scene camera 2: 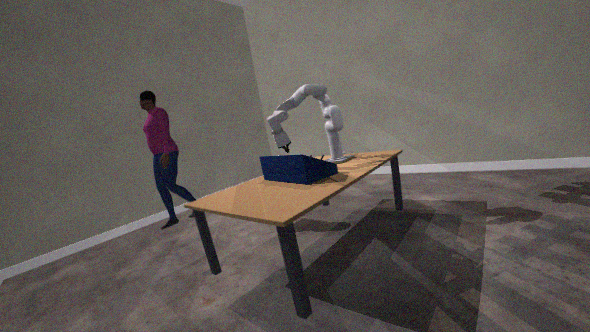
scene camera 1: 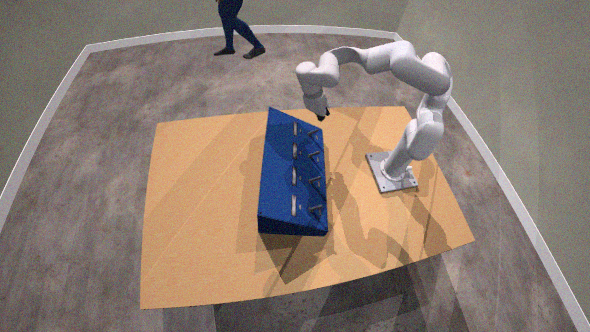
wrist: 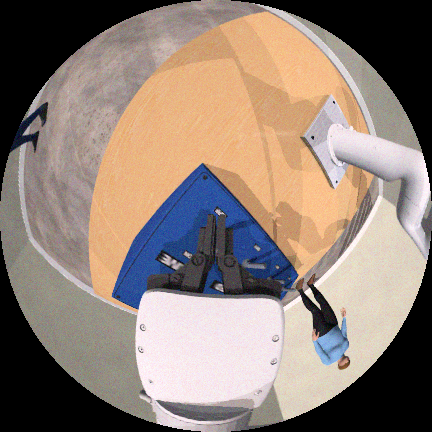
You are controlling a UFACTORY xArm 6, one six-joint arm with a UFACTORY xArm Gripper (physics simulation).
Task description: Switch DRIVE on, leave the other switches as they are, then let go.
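Places are measured from the arm's base along level axes (x right, y ahead, z up), in centimetres.
Pixels of known places: gripper, between the fingertips: (scene camera 2: 288, 152) (scene camera 1: 321, 119) (wrist: 216, 222); arm's base, origin of its link: (scene camera 2: 337, 158) (scene camera 1: 392, 170) (wrist: 337, 144).
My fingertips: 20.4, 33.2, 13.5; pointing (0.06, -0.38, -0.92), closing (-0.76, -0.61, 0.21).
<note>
For each thing: its top centre in the pictures, then the offset to it from my fingertips, as dx, dy, dz. "spot": a spot on its surface instead. Level surfaces: height alone.
- DRIVE lever, centre of its top: (scene camera 1: 314, 128) -3.2, +3.5, -2.7
- FEED lever, centre of its top: (wrist: 258, 272) -15.1, +5.4, -2.7
- OFF label, a spot on its surface: (wrist: 220, 211) spot: -3.5, +1.3, -8.2
- wooden table, height of its surface: dz -15.6
The blue switch panel (scene camera 1: 280, 170) (scene camera 2: 285, 169) (wrist: 165, 225) sits sloped on the table. Its DRIVE label (wrist: 170, 261) shows in the wrist view, left of the fingers, with a small ON label (wrist: 187, 254) beside it. The DRIVE lever (scene camera 1: 313, 133) is the farthest of the row in scene camera 1; in the wrist view the fingers hide it. The FEED lever (wrist: 254, 265) shows right of the fingers. My gripper (scene camera 1: 321, 119) (scene camera 2: 286, 150) (wrist: 216, 222) is shut and empty, above the panel's DRIVE end, its tips near the OFF label (wrist: 220, 211). Contact with the lever cannot be made out.
Two more levers (scene camera 1: 314, 181) (scene camera 1: 315, 210) stand farther along the panel. The arm's base plate (scene camera 1: 400, 185) (wrist: 320, 135) is bolted to the wooden table (scene camera 1: 200, 200) (scene camera 2: 250, 200) (wrist: 200, 110). A person in a pink top (scene camera 2: 159, 131) and one in blue (wrist: 331, 345) stand away from the table.
</note>
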